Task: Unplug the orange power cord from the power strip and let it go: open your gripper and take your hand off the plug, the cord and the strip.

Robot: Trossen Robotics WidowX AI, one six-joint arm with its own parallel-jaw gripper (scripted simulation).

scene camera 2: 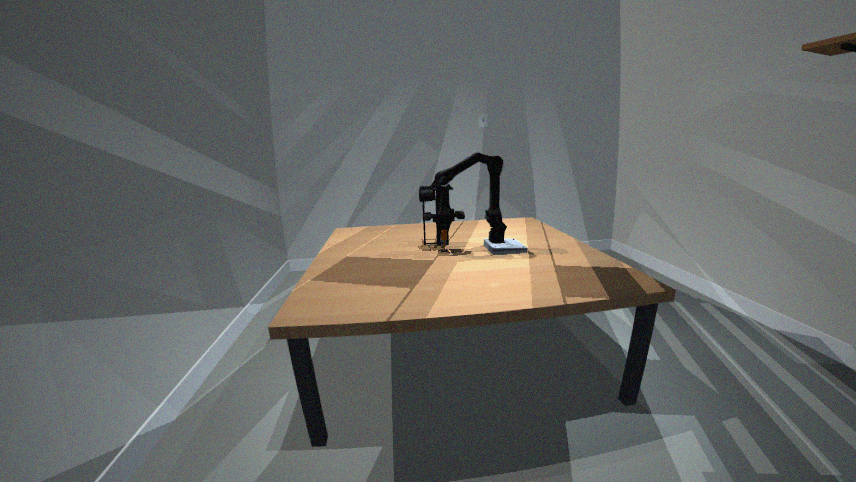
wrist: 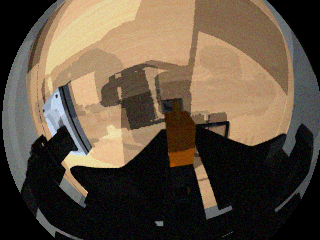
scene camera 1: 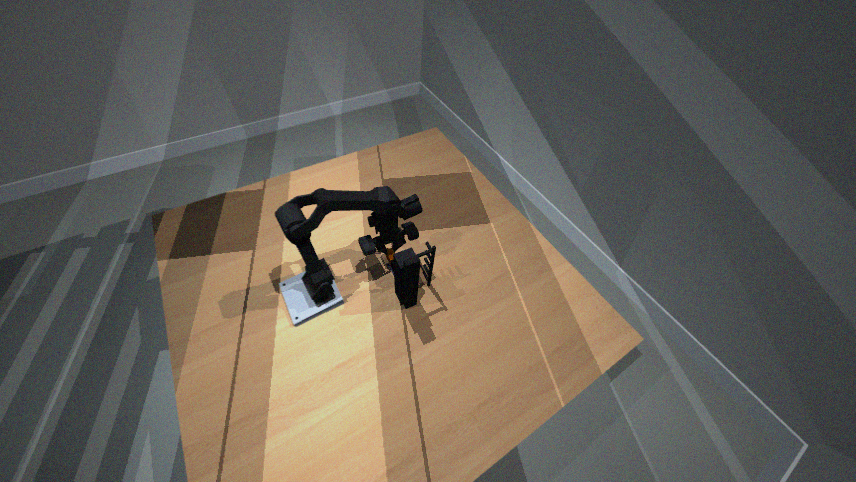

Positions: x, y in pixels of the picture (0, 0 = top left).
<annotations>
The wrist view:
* my gripper: 179, 131
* orange plug: 181, 132
</annotations>
